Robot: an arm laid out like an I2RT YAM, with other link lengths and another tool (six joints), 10 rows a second.
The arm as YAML. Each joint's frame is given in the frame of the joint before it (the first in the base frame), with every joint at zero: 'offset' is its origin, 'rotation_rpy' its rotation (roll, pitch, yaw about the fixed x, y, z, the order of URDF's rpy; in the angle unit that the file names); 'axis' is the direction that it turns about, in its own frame. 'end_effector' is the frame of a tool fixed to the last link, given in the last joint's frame.
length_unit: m
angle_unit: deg
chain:
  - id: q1
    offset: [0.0, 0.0, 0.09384]
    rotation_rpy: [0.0, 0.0, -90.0]
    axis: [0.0, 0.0, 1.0]
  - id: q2
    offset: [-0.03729, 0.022, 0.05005]
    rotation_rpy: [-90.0, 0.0, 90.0]
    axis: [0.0, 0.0, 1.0]
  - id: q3
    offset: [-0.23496, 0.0, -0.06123]
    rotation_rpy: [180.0, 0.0, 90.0]
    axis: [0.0, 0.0, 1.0]
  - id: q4
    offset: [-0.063, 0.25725, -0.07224]
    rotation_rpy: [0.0, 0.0, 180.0]
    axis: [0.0, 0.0, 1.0]
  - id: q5
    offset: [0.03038, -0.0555, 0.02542]
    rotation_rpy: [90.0, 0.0, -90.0]
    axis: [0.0, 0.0, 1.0]
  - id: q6
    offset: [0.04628, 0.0, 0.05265]
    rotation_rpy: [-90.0, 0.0, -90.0]
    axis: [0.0, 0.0, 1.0]
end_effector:
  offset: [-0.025, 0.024, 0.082]
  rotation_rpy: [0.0, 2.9, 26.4]
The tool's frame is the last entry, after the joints.
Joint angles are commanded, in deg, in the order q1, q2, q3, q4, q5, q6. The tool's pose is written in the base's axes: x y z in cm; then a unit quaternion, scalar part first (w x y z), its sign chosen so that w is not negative. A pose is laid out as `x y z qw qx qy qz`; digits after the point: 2 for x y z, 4 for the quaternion.
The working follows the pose.
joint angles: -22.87, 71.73, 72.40, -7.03, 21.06, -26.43
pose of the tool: 33.31 -17.76 42.44 0.6137 0.6713 0.3194 0.2659
Where each joint sits with the arm in this pose, in the base's axes (m; each line is computed from the numbers above, not from the rounded line before):
q1: 0.0000 0.0000 0.0938
q2: 0.0348 0.0258 0.1439
q3: -0.0569 -0.0020 0.3670
q4: 0.2075 -0.0351 0.4330
q5: 0.2515 -0.0813 0.4571
q6: 0.2793 -0.1110 0.3999
the tool: 0.3331 -0.1776 0.4244

